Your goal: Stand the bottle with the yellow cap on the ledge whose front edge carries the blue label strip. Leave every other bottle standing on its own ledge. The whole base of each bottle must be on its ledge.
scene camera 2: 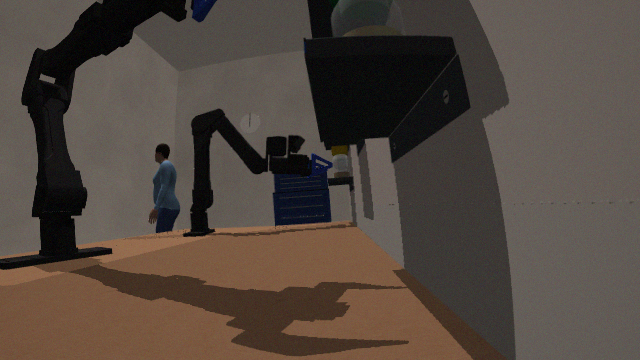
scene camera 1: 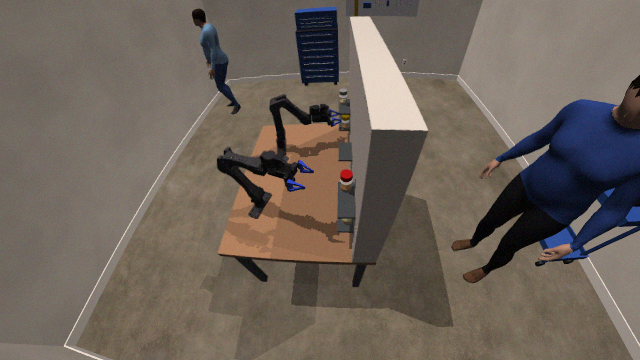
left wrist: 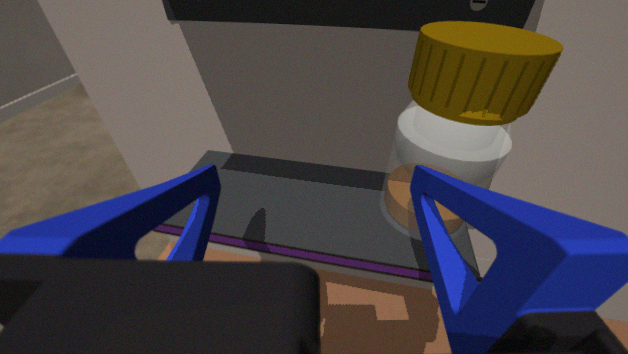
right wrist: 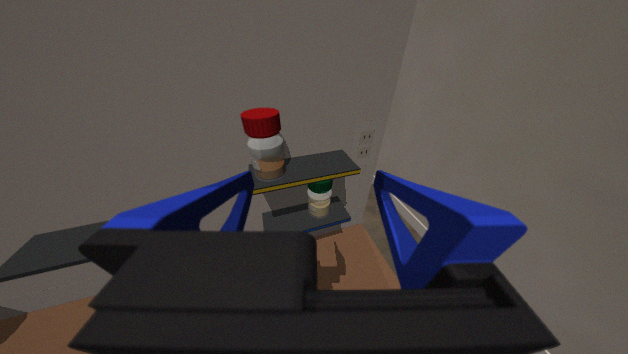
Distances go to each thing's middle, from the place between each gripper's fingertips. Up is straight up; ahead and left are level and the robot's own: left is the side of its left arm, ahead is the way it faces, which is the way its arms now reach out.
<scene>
Right now the red-capped bottle [right wrist: 262, 125] is 16 cm ahead of my right hand, 4 cm to the left of it and 5 cm below it. Also, from my right hand: blue-strip ledge [scene camera 2: 362, 87]: 17 cm ahead, 2 cm to the right, 24 cm below; yellow-strip ledge [right wrist: 311, 166]: 17 cm ahead, 2 cm to the right, 10 cm below; green-capped bottle [right wrist: 319, 194]: 18 cm ahead, 5 cm to the right, 19 cm below.
I see my left gripper 6 cm to the left of the yellow-capped bottle [left wrist: 469, 80], 4 cm short of it and 1 cm below it. Round my left hand: purple-strip ledge [left wrist: 335, 210] 5 cm below, 3 cm ahead, 1 cm to the left; then red-capped bottle 73 cm to the right, 15 cm above, 8 cm ahead; then purple strip [left wrist: 343, 261] 5 cm below, 1 cm to the left, 1 cm behind.
</scene>
